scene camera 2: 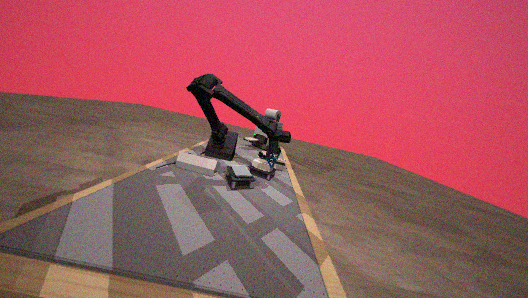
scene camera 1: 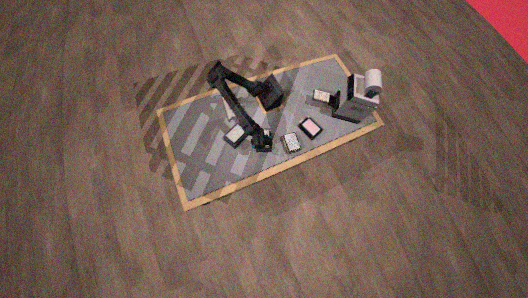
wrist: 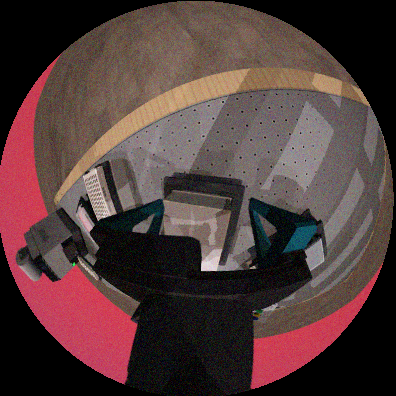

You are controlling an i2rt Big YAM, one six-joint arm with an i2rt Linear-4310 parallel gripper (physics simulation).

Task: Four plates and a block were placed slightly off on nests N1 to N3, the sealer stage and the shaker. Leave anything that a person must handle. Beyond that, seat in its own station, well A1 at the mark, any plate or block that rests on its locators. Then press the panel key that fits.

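My gripper [scene camera 1: 262, 142] [scene camera 2: 272, 161] [wrist: 205, 202] is open, its teal fingers low on either side of a smooth beige-grey block [scene camera 2: 260, 164] [wrist: 192, 222]. The block lies on a dark nest [wrist: 239, 212], whose rim shows at the far and right sides in the wrist view; its exact seating is hard to tell. A white well plate [scene camera 1: 290, 142] [wrist: 97, 195] is on the nest beside it. A pink plate [scene camera 1: 310, 127] [wrist: 85, 218] is in a black frame. A pale plate [scene camera 1: 235, 134] [scene camera 2: 240, 171] [wrist: 315, 254] sits on a dark station. Another plate [scene camera 1: 321, 95] [wrist: 89, 267] is at the sealer stage. Well A1 marks are unreadable.
The grey sealer machine [scene camera 1: 355, 104] [wrist: 50, 242] with a white roll and a green light stands at the table's far end. A pale wedge-shaped panel [scene camera 1: 228, 108] [scene camera 2: 197, 163] lies near the arm base [scene camera 1: 271, 93] [scene camera 2: 222, 145]. A wooden edge [scene camera 1: 280, 167] [wrist: 200, 87] borders the table.
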